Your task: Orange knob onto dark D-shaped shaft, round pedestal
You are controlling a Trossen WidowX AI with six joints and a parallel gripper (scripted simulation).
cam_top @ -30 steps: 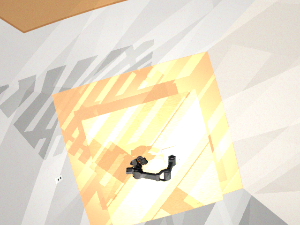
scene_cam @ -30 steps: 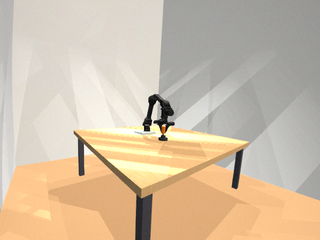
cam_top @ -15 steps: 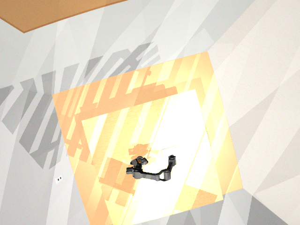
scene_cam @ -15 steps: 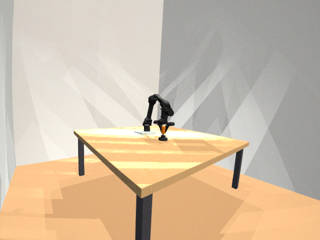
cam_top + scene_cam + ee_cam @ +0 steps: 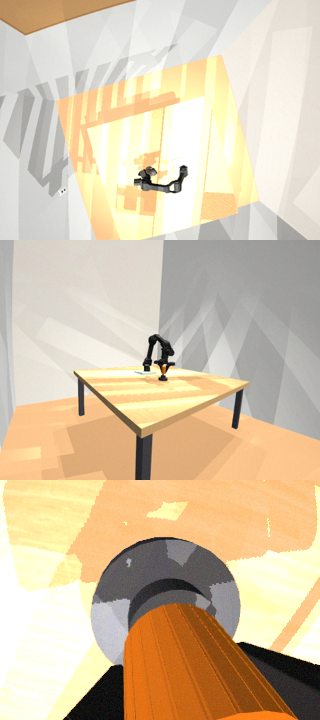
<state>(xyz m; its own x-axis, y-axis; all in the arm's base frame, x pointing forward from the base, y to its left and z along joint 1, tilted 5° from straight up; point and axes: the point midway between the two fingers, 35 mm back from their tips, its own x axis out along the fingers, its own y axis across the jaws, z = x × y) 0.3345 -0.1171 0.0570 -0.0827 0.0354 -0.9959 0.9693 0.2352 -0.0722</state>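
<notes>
Now: gripper tip 4 cm above the pedestal. Also, from my gripper tip: orange knob: 2 cm above.
</notes>
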